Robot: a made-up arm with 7 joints.
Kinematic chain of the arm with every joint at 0, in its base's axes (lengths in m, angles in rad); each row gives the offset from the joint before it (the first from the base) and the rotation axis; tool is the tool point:
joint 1: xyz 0 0 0.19 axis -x
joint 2: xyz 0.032 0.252 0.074 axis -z
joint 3: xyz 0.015 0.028 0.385 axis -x
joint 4: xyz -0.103 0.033 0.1 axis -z
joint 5: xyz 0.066 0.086 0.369 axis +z
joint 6: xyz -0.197 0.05 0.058 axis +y
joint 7: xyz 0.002 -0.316 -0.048 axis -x
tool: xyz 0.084 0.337 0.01
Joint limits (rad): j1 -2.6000..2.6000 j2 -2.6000..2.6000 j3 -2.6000..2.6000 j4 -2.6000..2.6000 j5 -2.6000..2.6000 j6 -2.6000..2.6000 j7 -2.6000..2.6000
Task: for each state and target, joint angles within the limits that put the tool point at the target. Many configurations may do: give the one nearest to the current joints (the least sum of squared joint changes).
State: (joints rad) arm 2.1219 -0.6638 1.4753 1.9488 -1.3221 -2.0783 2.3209
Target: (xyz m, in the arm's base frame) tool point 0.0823 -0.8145 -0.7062
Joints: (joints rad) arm 2.5754 -0.2316 1.3322 2.0987 -1.5683 -2.3846 2.3814
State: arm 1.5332 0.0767 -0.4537 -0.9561 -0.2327 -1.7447 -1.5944
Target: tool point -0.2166 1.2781 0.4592
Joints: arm 1.1645 0.2287 0.3481 -0.9688 -0.2930 -1.0448 -1.6605
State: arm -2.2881 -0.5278 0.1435 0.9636 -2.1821 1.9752 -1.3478
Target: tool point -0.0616 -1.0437 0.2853
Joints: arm -2.1319 -0.3206 0.0742 1.0519 -2.3622 1.7177 -1.6739
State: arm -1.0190 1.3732 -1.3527 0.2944 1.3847 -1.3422 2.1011
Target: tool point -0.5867 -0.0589 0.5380
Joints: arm -0.7174 1.9835 -1.3275 0.6401 0.9908 -1.2838 2.1158
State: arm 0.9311 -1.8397 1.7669 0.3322 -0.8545 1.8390 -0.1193
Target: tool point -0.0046 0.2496 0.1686
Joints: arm 0.1355 -1.7947 2.6000 0.4297 -0.9653 2.1411 -0.5115
